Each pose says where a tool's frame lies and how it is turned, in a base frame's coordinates. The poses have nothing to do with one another.
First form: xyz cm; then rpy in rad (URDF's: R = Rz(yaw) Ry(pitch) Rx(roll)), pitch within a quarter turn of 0, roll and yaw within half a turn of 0.
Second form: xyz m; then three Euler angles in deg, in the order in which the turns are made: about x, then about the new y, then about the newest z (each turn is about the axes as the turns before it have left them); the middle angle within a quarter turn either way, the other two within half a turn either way. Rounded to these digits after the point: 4 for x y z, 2 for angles.
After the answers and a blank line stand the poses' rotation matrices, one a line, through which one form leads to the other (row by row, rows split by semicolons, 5 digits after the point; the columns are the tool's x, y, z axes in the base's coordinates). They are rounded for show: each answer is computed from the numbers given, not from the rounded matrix.
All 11 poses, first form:
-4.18 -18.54 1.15 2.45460 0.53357 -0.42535
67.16 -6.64 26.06 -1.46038 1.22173 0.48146
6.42 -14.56 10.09 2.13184 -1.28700 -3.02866
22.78 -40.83 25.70 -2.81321 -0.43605 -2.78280
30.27 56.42 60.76 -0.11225 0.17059 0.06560
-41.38 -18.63 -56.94 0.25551 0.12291 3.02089
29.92 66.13 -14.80 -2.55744 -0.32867 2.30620
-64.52 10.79 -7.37 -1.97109 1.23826 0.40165
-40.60 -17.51 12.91 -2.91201 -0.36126 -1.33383
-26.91 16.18 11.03 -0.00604 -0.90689 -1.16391
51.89 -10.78 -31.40 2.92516 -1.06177 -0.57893
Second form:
-0.0418 -0.1854 0.0115 148.03 -38.31 1.84
0.6716 -0.0664 0.2606 -87.68 -21.62 70.97
0.0642 -0.1456 0.1009 -100.76 -37.08 -110.41
0.2278 -0.4083 0.2570 152.73 -15.13 151.55
0.3027 0.5642 0.6076 -7.15 9.26 4.89
-0.4138 -0.1863 -0.5694 -15.44 -5.01 171.50
0.2992 0.6613 -0.1480 167.83 -36.13 -141.83
-0.6452 0.1079 -0.0737 -100.25 -44.35 65.15
-0.4060 -0.1751 0.1291 162.85 17.58 76.68
-0.2691 0.1618 0.1103 -49.66 -17.83 -75.16
0.5189 -0.1078 -0.3140 126.37 36.61 59.46

0.78428 -0.02521 -0.61990; -0.35528 -0.83737 -0.41544; -0.50861 0.54606 -0.66569
0.30314 -0.87882 -0.36848; 0.15838 -0.33483 0.92887; -0.93969 -0.33994 0.03769
-0.27822 0.74769 -0.60295; -0.03155 0.62028 0.78374; 0.96000 0.23708 -0.14898
-0.84871 -0.45992 -0.26109; -0.31829 0.83846 -0.44236; 0.42236 -0.29233 -0.85799
0.98337 -0.08412 0.16099; 0.06460 0.99032 0.12283; -0.16976 -0.11039 0.97928
-0.98524 -0.14726 -0.08733; 0.11950 -0.95676 0.26518; -0.12260 0.25083 0.96024
-0.63498 0.49917 -0.58961; 0.70187 0.69165 -0.17032; 0.32278 -0.52197 -0.78953
0.30046 -0.64887 -0.69906; 0.12762 -0.69899 0.70366; -0.94522 -0.30064 -0.12721
0.21960 -0.92767 0.30201; -0.90931 -0.30678 -0.28114; 0.35345 -0.21288 -0.91091
0.24386 0.92022 -0.30614; -0.56589 0.39138 0.72567; 0.78759 -0.00372 0.61619
0.40792 -0.69133 0.59638; -0.26663 -0.71492 -0.64637; 0.87322 0.10465 -0.47596

